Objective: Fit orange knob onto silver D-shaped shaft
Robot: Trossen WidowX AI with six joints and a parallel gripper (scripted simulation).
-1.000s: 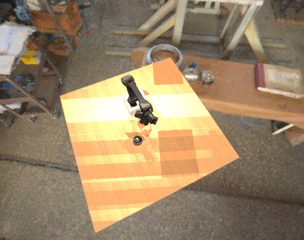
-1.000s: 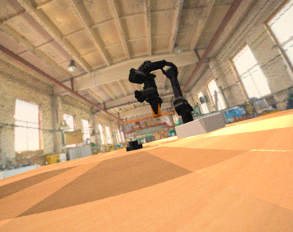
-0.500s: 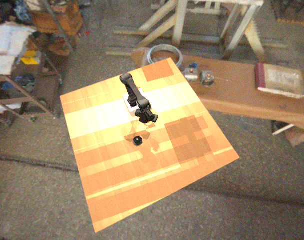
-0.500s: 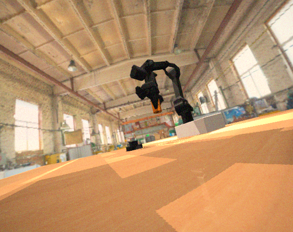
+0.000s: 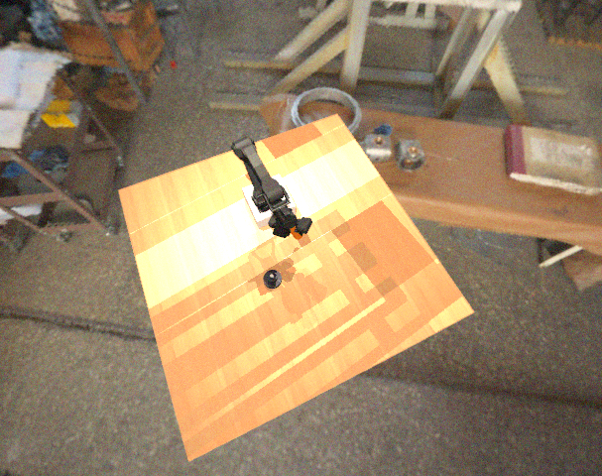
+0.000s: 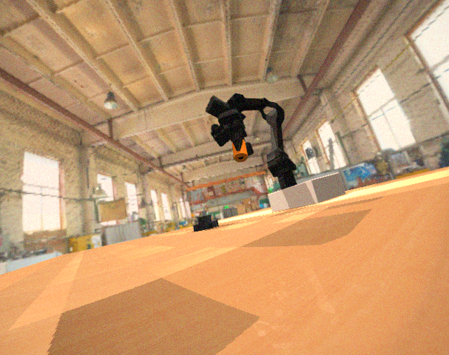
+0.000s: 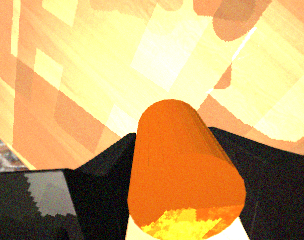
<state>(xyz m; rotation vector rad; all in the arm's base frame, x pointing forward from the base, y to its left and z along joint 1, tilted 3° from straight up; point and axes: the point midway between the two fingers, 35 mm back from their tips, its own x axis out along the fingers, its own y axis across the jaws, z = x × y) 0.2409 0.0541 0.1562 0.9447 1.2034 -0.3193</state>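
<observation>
My gripper tip is 3 cm below the orange knob, 1 cm to the left of it and 1 cm past it. The rest, counted from my gripper tip: round dark pedestal: 16 cm to the right, 16 cm below, 8 cm ahead.
</observation>
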